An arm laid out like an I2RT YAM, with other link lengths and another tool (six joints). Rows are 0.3 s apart.
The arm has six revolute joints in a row. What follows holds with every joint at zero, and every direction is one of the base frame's.
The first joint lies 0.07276 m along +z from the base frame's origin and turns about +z.
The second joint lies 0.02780 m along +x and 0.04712 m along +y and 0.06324 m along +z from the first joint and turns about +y.
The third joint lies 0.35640 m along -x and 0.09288 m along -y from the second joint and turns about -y.
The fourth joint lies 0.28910 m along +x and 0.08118 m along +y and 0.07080 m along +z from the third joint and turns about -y.
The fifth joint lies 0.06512 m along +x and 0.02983 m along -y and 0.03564 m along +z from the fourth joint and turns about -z.
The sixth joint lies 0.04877 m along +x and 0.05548 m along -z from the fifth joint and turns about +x.
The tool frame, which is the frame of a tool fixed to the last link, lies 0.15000 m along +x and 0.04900 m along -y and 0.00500 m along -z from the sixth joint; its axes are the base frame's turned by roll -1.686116, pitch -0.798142 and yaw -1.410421 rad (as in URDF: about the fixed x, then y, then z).
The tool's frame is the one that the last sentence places.
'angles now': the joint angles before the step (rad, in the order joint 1, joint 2, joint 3, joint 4, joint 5, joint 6). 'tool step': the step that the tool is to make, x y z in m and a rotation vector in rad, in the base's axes. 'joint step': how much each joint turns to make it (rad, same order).
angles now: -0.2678, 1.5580, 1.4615, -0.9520, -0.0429, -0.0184
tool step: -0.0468, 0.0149, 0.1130, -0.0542, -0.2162, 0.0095
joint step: 0.0003, -0.2031, 0.1176, -0.0981, -0.0094, -0.0045
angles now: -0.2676, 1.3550, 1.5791, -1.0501, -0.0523, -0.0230
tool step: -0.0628, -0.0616, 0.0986, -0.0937, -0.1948, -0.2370
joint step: -0.1953, -0.0726, 0.1914, -0.0486, 0.0437, 0.0145
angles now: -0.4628, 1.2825, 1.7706, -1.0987, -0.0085, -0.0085
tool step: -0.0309, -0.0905, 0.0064, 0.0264, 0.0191, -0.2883
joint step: -0.2319, 0.1299, 0.1425, -0.0434, 0.0389, 0.0424
